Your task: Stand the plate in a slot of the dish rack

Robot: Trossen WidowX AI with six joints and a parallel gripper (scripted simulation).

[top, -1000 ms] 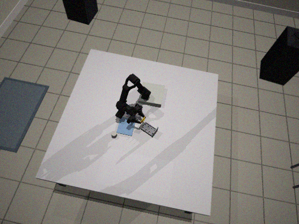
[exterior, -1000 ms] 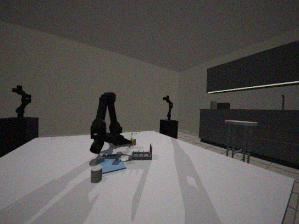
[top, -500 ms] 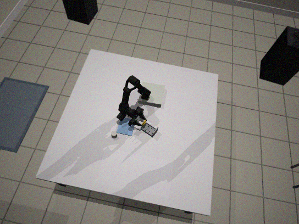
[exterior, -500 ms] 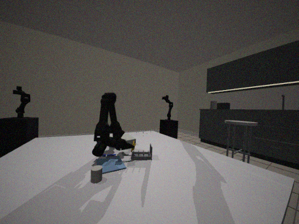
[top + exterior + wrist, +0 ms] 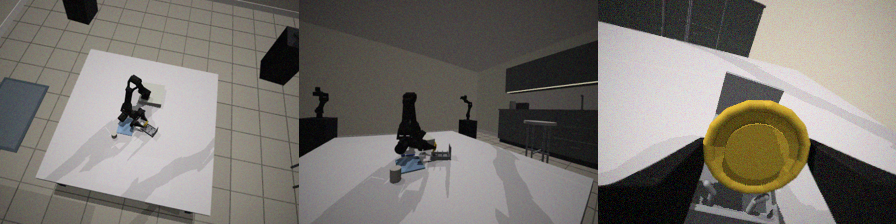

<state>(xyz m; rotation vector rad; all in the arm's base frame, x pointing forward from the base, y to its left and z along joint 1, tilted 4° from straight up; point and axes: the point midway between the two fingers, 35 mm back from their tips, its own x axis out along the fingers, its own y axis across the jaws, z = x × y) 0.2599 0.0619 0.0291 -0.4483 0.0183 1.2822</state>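
The grey dish rack lies 40 mm below my gripper tip, 30 mm to the left of it and 10 mm ahead of it. Round my gripper tip: small blue pen-like object 170 mm to the right, 80 mm behind, 60 mm below; then yellow plate 10 mm to the right; then blue mat 160 mm to the right, 60 mm below, 40 mm ahead.
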